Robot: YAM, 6 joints.
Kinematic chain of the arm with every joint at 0, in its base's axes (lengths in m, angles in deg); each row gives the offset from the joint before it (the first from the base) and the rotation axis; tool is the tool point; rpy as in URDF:
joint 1: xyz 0 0 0.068 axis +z
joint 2: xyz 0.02 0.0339 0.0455 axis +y
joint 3: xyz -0.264 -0.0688 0 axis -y
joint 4: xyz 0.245 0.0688 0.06 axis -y
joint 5: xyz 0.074 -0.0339 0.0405 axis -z
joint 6: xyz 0.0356 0 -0.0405 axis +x
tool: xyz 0 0 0 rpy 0 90 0
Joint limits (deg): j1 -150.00..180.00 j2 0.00..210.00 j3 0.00..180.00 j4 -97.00..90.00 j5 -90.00..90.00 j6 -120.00..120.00
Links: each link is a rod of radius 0.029 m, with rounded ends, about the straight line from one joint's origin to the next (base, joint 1, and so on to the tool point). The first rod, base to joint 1, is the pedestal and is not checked.
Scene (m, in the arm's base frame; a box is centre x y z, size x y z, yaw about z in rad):
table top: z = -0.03
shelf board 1: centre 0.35 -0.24 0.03 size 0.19 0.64 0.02 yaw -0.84
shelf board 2: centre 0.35 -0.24 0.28 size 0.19 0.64 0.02 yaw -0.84
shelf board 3: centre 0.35 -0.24 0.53 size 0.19 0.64 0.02 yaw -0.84
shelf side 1: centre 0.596 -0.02 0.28 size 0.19 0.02 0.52 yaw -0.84
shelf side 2: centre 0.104 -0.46 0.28 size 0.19 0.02 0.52 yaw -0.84
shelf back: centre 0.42 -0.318 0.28 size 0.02 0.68 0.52 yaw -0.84
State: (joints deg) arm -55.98 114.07 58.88 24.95 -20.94 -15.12
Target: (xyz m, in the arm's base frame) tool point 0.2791 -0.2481 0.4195
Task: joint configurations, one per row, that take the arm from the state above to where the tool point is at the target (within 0.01 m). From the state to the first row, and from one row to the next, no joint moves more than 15 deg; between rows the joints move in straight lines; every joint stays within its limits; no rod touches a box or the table.
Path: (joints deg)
1: -58.29 102.33 48.17 21.12 -22.15 -15.12
2: -60.61 90.60 37.46 17.30 -23.36 -15.12
3: -62.92 78.86 26.75 13.47 -24.58 -15.12
4: -65.24 67.13 16.04 9.65 -25.79 -15.12
5: -57.03 62.53 27.71 15.37 -25.76 -15.12
6: -48.82 57.93 39.38 21.10 -25.73 -15.12
7: -40.62 53.32 51.04 26.83 -25.69 -15.12
8: -41.64 65.53 60.00 28.16 -24.47 -15.12
9: -42.66 77.74 68.95 29.50 -23.25 -15.12
10: -43.68 89.95 77.90 30.84 -22.03 -15.12

